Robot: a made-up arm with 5 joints. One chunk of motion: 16 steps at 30 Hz.
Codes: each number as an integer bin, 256 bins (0 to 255) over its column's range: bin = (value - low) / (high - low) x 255, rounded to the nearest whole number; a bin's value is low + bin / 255 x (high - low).
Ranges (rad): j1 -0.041..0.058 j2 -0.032..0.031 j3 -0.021..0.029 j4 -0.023..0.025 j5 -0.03..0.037
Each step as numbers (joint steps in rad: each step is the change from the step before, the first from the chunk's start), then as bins.
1 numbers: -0.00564 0.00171 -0.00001 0.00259 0.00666
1 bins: 91 136 107 136 140
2 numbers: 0.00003 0.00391 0.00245 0.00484 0.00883
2 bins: 106 145 120 148 148
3 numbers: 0.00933 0.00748 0.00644 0.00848 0.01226
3 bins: 130 160 140 167 161
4 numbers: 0.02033 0.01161 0.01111 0.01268 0.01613
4 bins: 158 177 164 190 176
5 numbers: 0.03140 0.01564 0.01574 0.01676 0.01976
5 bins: 186 193 187 211 189
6 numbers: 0.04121 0.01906 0.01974 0.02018 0.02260
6 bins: 212 207 208 229 200
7 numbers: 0.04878 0.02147 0.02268 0.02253 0.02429
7 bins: 231 216 223 242 207
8 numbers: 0.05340 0.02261 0.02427 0.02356 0.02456
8 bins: 243 221 231 247 208
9 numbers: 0.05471 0.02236 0.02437 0.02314 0.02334
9 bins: 247 220 231 245 203
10 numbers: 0.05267 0.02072 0.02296 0.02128 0.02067
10 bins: 241 213 224 235 193
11 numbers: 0.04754 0.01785 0.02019 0.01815 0.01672
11 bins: 228 202 210 219 178
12 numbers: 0.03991 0.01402 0.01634 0.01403 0.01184
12 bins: 208 186 190 197 159
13 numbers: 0.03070 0.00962 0.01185 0.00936 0.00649
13 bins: 185 168 168 172 139
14 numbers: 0.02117 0.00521 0.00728 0.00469 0.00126
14 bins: 160 151 144 147 119
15 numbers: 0.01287 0.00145 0.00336 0.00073 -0.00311
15 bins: 139 135 124 126 102
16 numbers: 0.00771 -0.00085 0.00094 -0.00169 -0.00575
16 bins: 125 126 112 113 92
